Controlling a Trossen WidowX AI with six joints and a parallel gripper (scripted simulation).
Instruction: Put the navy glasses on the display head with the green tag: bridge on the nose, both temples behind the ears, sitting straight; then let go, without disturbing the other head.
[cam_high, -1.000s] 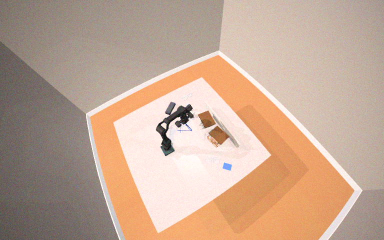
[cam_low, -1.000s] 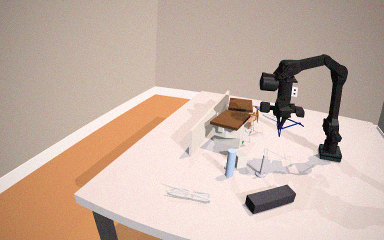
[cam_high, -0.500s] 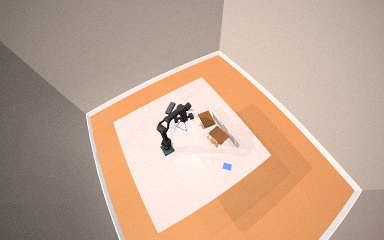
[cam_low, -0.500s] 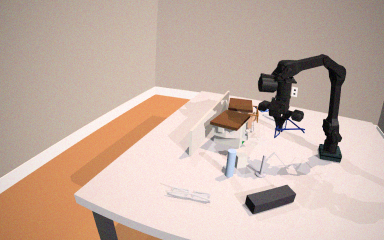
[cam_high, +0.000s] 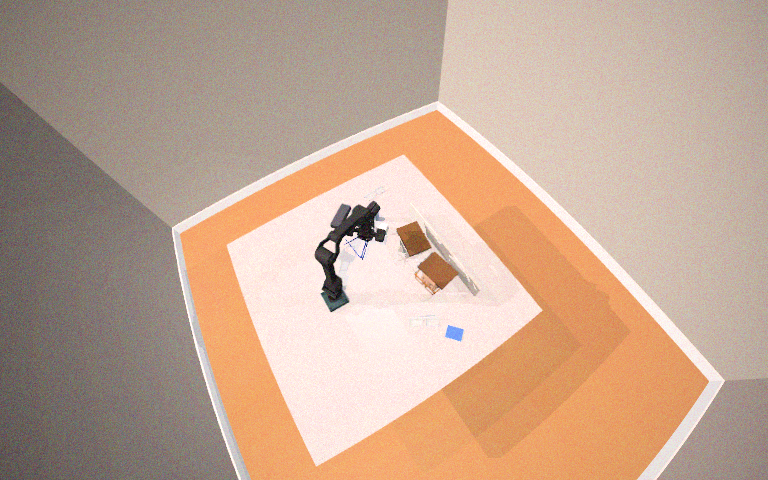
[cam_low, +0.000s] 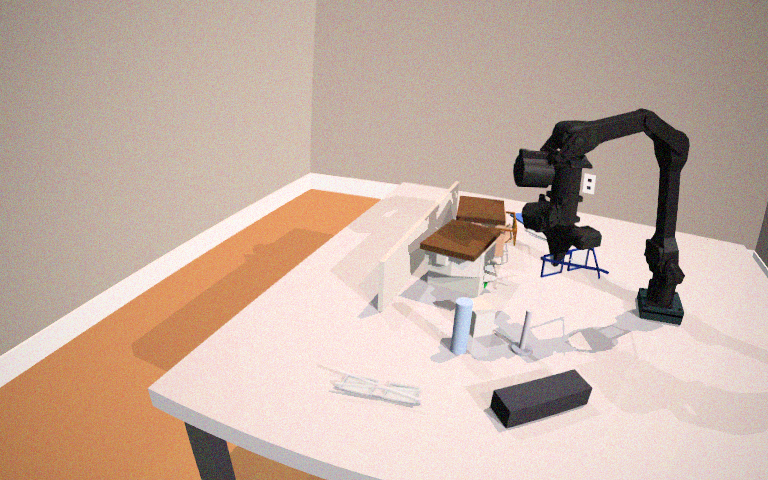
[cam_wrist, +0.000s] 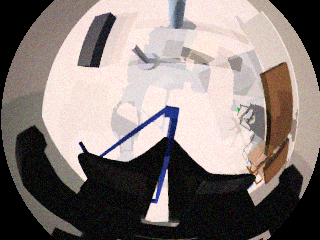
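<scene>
The grey peg lies 130 mm to the left of my gripper tip, 100 mm below it and 20 mm ahead of it. From my gripper tip the other things lie so: dark block: 280 mm to the left, 110 mm below, 60 mm behind; then light blue cylinder: 180 mm to the left, 120 mm ahead, 70 mm below; then beige cube: 120 mm ahead, 100 mm below, 90 mm to the left.
</scene>
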